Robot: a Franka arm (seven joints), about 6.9 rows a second.
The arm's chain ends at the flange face. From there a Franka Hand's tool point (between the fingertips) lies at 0.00 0.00 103.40 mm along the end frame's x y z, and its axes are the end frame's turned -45 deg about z.
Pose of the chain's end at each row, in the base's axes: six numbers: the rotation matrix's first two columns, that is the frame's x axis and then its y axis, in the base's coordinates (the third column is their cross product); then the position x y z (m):
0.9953, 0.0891, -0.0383, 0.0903, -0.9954, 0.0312, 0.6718, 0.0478, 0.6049
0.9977, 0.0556, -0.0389, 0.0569, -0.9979, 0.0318, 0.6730, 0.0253, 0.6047
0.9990, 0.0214, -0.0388, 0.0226, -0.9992, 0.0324, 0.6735, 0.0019, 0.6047
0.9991, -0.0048, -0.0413, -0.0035, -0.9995, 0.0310, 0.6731, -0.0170, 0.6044
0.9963, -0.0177, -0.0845, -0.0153, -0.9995, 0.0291, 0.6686, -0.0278, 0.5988
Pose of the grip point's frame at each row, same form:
0.6399, 0.7669, -0.0491, 0.7676, -0.6409, -0.0050, 0.6681, 0.0442, 0.5016
0.6652, 0.7449, -0.0500, 0.7457, -0.6663, -0.0050, 0.6692, 0.0218, 0.5014
0.6904, 0.7217, -0.0503, 0.7224, -0.6914, -0.0045, 0.6696, -0.0015, 0.5014
0.7089, 0.7034, -0.0511, 0.7040, -0.7101, -0.0073, 0.6688, -0.0202, 0.5011
0.7153, 0.6942, -0.0803, 0.6937, -0.7193, -0.0392, 0.6598, -0.0307, 0.4958

